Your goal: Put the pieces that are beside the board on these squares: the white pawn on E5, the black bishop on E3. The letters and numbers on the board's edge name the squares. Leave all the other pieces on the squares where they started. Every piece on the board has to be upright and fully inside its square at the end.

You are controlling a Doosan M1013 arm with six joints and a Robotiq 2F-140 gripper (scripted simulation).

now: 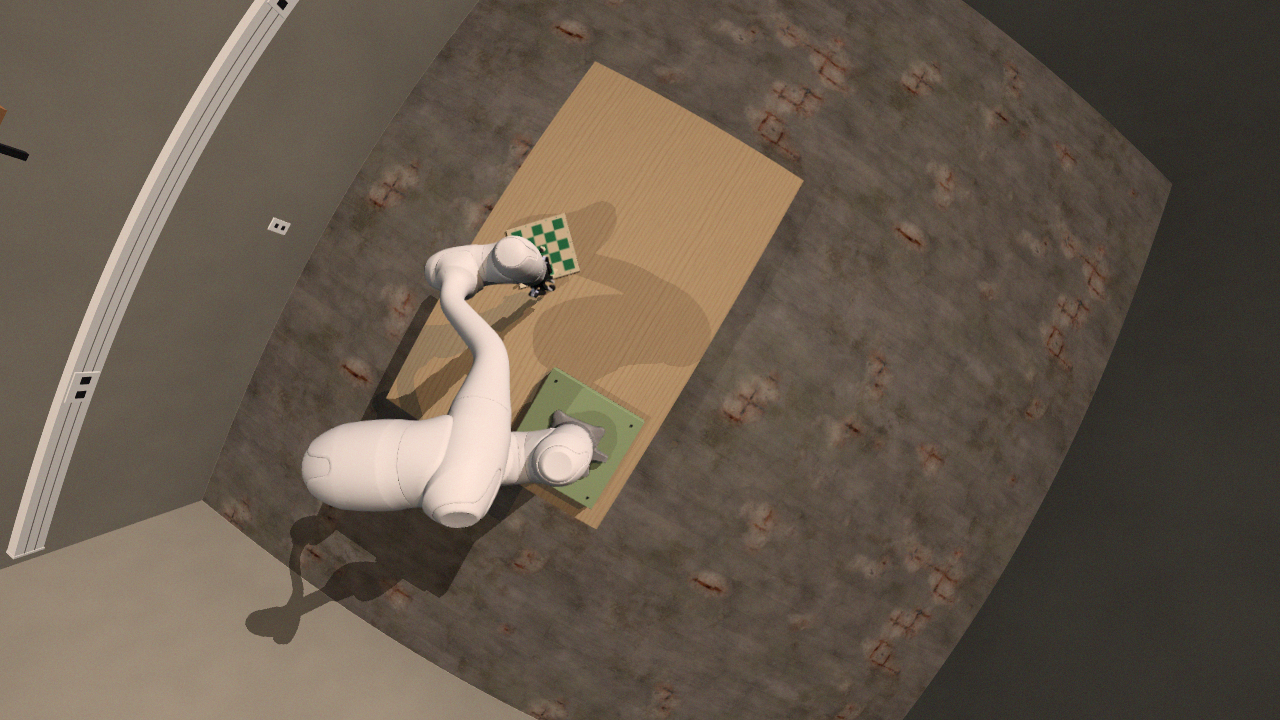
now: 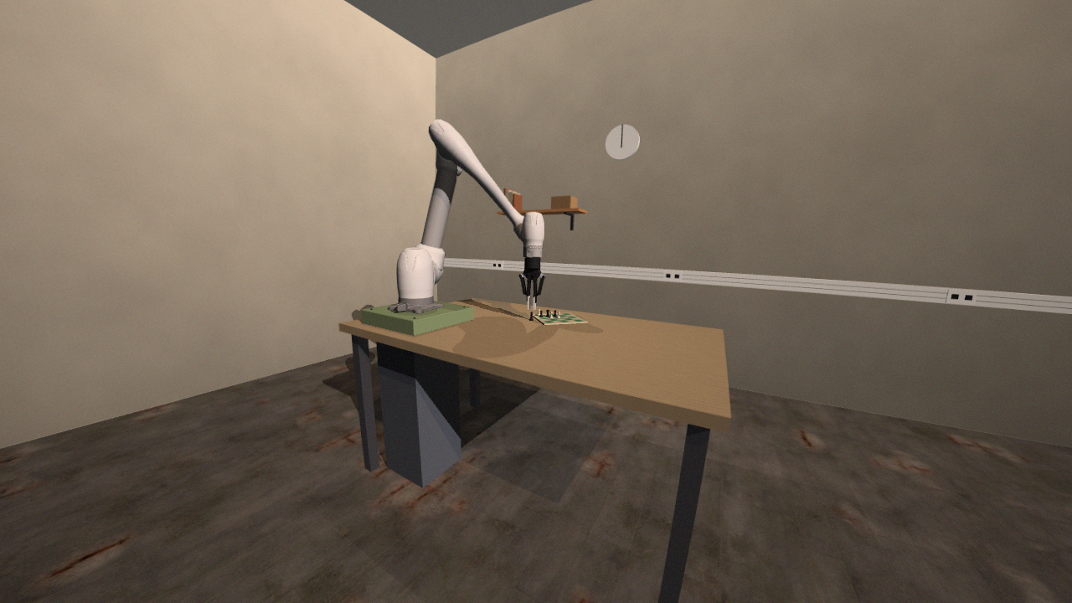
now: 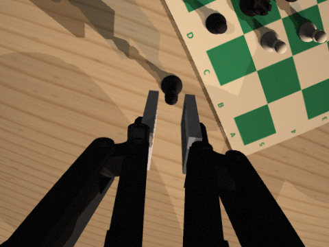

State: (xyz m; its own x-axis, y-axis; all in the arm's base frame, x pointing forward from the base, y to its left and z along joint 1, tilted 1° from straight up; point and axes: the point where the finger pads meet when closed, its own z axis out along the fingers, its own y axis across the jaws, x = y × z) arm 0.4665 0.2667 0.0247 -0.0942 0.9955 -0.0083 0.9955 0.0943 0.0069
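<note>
The chessboard is 110 mm ahead of my hand, 80 mm to the left of it and 80 mm below it.
</note>
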